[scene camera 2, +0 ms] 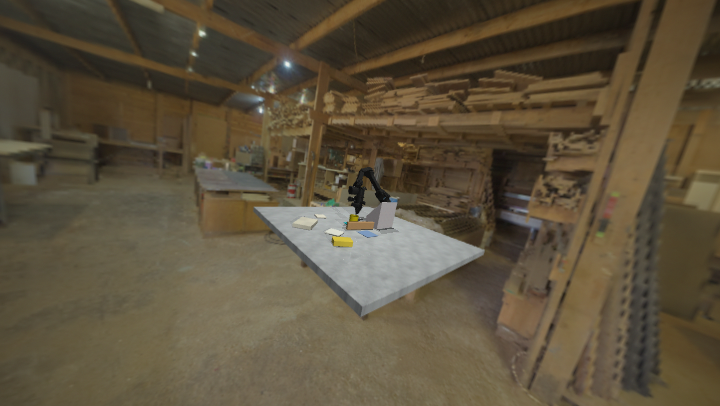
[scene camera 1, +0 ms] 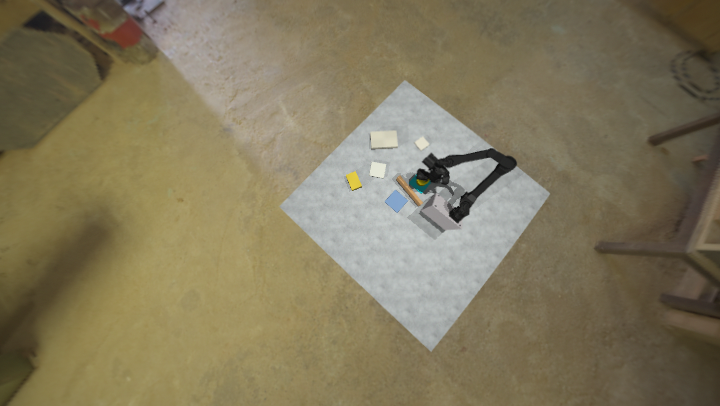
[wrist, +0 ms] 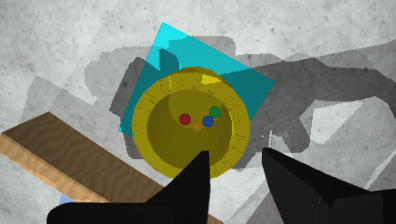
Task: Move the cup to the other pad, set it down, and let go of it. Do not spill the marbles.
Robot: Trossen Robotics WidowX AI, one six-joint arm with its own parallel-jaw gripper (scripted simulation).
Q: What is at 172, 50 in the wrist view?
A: A cyan pad.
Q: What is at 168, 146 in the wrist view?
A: A yellow cup.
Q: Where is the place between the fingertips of the gripper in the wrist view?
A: At 235, 156
